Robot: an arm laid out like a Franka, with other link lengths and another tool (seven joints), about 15 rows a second.
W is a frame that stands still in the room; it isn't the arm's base.
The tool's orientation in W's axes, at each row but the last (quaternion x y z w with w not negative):
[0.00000 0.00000 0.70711 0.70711]
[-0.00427 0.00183 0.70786 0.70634]
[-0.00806 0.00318 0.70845 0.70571]
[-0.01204 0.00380 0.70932 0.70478]
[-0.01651 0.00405 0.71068 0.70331]
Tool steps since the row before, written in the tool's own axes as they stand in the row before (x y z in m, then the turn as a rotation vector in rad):
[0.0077 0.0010 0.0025 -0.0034 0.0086 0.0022]
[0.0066 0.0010 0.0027 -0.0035 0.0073 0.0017]
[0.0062 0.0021 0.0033 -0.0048 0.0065 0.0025]
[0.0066 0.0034 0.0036 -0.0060 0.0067 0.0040]
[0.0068 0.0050 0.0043 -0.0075 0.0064 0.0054]
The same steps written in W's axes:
[-0.0010 0.0077 0.0025 -0.0086 -0.0034 0.0022]
[-0.0010 0.0066 0.0026 -0.0073 -0.0035 0.0017]
[-0.0021 0.0062 0.0032 -0.0065 -0.0048 0.0025]
[-0.0035 0.0067 0.0034 -0.0067 -0.0060 0.0041]
[-0.0051 0.0069 0.0040 -0.0064 -0.0074 0.0055]

